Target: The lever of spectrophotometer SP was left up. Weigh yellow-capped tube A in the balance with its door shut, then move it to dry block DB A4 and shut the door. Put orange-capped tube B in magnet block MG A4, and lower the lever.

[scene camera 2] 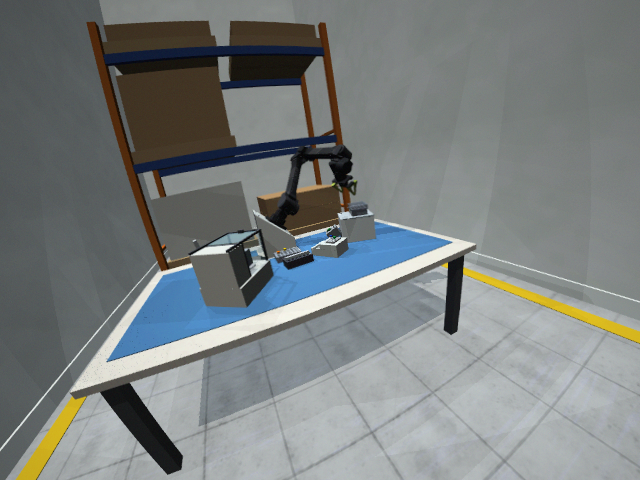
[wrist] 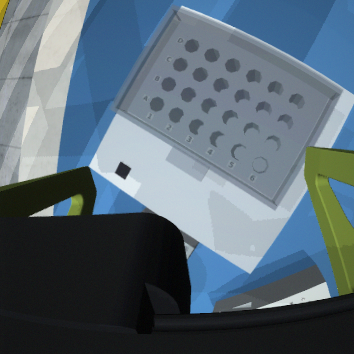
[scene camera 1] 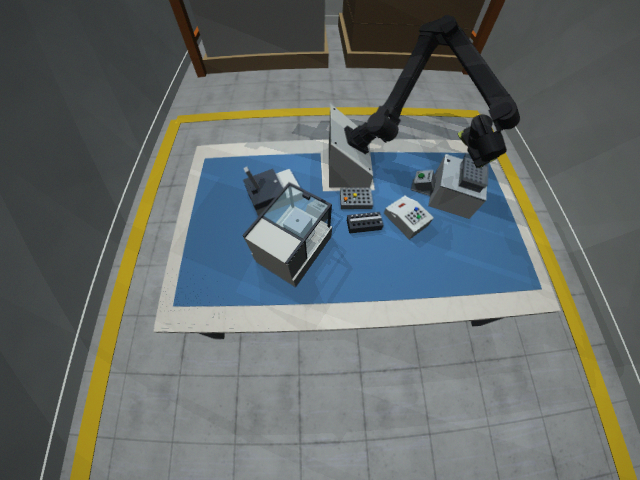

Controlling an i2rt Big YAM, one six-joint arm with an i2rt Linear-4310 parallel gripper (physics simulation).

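Note:
My gripper [scene camera 2: 345,190] [wrist: 196,169] is open and empty, high above the grey 24-hole block [scene camera 1: 473,172] [scene camera 2: 357,208] [wrist: 220,100], whose wells show no tubes in the wrist view. Orange-capped tube B [scene camera 1: 345,198] [scene camera 2: 278,253] and yellow-capped tube A [scene camera 1: 355,194] stand in the small grey rack [scene camera 1: 364,206]. The black block [scene camera 1: 364,227] [scene camera 2: 299,262] in front looks like the magnet block. The balance [scene camera 1: 275,241] [scene camera 2: 216,277] has a bare pan [scene camera 1: 297,220]; its door's state is unclear. Behind it, a dark device [scene camera 1: 268,193] has its lever [scene camera 1: 250,178] up.
The grey block sits on a tall white box [scene camera 1: 455,198] [scene camera 2: 361,228] [wrist: 150,162] at the right. A white keypad device [scene camera 1: 402,210] [scene camera 2: 330,250] and a small green-button device [scene camera 1: 423,179] stand left of it. The slanted arm mount [scene camera 1: 349,167] is at the back middle.

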